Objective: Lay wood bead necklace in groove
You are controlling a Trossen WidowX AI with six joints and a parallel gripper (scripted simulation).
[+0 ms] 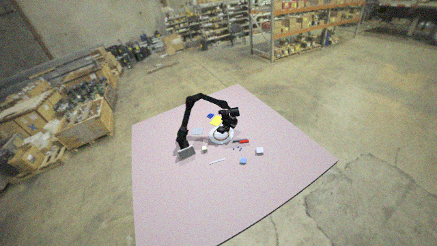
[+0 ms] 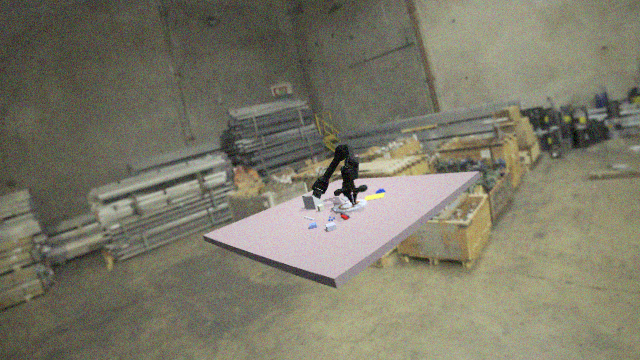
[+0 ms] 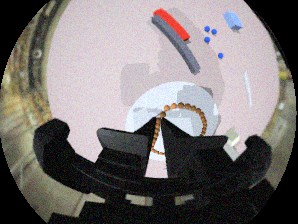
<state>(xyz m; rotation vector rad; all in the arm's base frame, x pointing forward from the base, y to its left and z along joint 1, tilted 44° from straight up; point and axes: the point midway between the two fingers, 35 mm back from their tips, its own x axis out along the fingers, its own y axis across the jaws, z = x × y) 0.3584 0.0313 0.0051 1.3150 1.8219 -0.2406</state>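
The yellow sheet is 19 cm to the left of my gripper tip, 3 cm behind it and 2 cm below it. Round my gripper tip: white stick 21 cm to the right, 17 cm behind, 2 cm below; cream cube 22 cm behind, 8 cm to the right; red-handled tool 13 cm to the right, 6 cm ahead, 2 cm below.
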